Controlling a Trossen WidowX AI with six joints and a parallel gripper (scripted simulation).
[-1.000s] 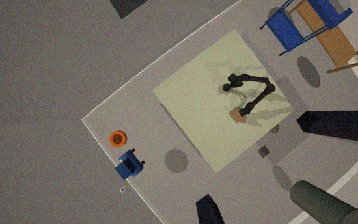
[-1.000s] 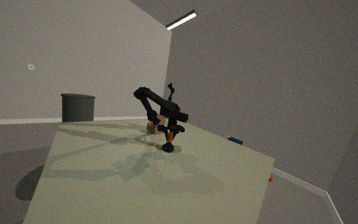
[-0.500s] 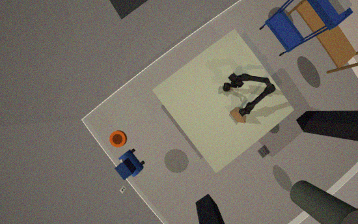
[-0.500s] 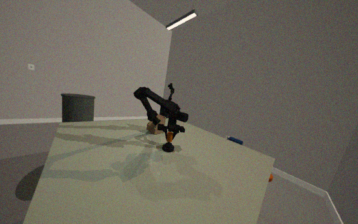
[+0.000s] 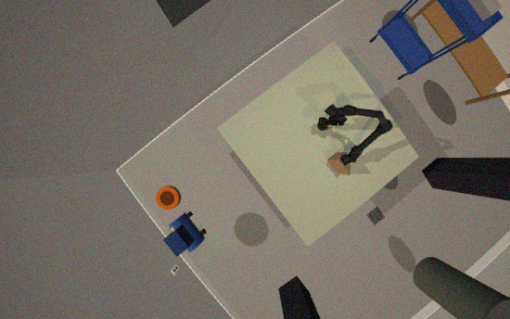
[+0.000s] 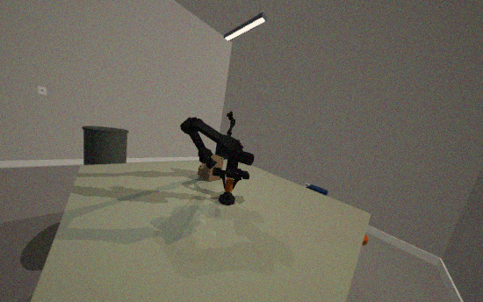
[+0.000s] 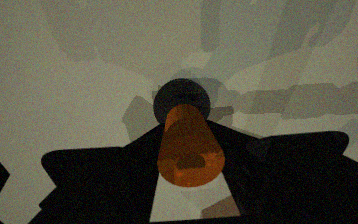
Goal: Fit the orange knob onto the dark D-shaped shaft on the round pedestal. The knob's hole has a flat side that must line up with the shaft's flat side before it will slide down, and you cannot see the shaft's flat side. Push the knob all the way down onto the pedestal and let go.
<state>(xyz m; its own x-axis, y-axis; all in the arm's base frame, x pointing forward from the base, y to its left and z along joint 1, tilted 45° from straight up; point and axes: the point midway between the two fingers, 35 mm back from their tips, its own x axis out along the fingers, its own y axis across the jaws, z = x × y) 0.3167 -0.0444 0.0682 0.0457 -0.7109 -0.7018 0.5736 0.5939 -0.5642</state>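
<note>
The orange knob lies 2 cm above my gripper tip. Round my gripper tip: dark round pedestal: 4 cm below.
</note>
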